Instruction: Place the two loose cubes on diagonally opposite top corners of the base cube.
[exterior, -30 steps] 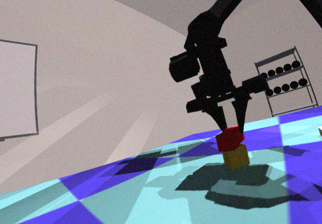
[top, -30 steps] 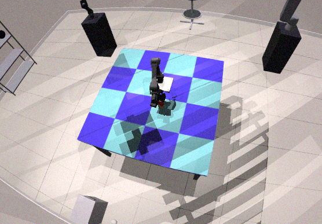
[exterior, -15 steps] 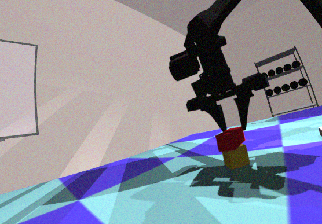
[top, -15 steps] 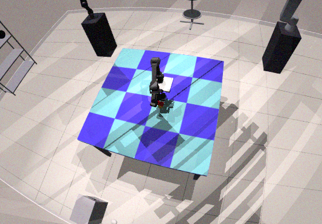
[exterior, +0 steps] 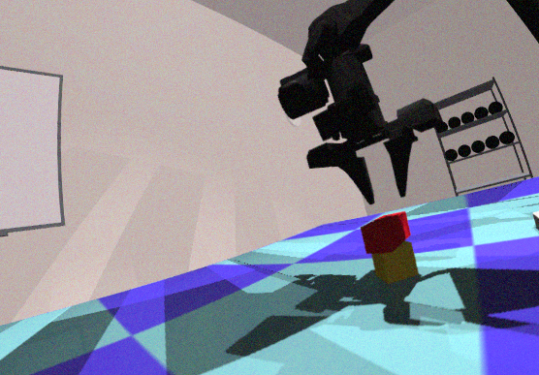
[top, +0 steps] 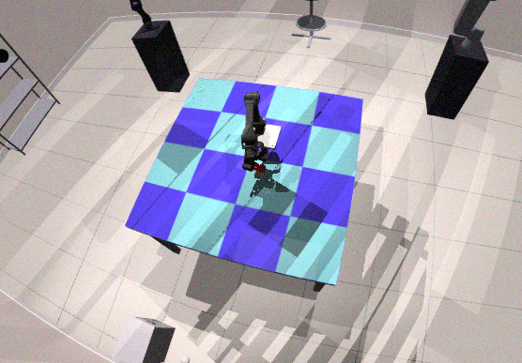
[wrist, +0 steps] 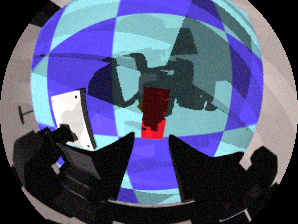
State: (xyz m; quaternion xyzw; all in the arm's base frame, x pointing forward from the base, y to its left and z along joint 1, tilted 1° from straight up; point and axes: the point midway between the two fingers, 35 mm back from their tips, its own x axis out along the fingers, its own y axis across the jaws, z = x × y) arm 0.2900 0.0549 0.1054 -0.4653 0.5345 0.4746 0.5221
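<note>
The red cube is 40 mm to the left of my gripper tip, 40 mm below it and 10 mm ahead of it. Round my gripper tip: yellow cube: 70 mm below, 20 mm to the left.
</note>
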